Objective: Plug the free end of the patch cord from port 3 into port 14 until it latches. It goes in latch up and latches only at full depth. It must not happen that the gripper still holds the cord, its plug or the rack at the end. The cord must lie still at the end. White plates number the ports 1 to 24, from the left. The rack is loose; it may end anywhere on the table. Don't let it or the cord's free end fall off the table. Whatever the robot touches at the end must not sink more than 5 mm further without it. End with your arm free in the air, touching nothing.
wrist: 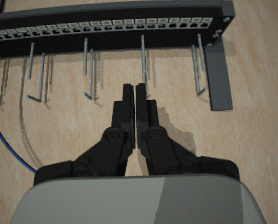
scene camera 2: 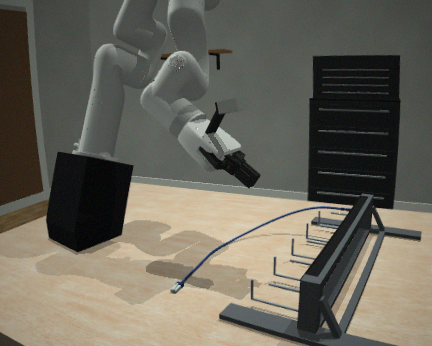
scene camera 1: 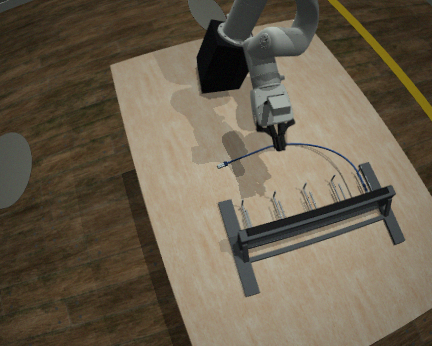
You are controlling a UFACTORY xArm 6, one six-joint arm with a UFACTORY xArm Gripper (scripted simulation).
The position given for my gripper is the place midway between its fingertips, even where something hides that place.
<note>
In view: my gripper (scene camera 1: pixel 281 150).
My gripper shows as well in the wrist view (wrist: pixel 135 98).
</note>
